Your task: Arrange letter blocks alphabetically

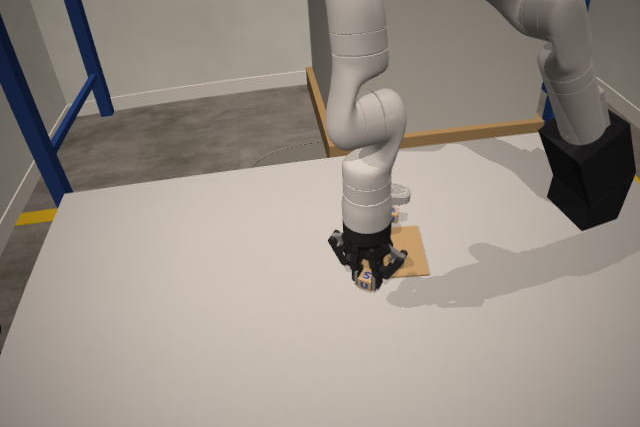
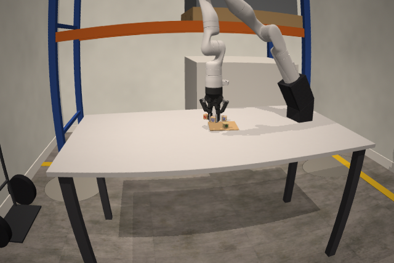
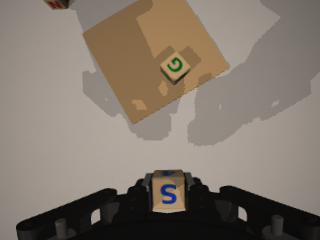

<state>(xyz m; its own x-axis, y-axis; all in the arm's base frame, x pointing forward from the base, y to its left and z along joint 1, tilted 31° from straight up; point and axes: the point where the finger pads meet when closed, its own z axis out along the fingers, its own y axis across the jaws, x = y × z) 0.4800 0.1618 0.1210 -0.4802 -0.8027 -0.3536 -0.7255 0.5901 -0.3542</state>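
Now: the tan mat 7 cm behind my hand, 13 cm to the right of it and 8 cm below it. Round my hand: block: 1 cm below.
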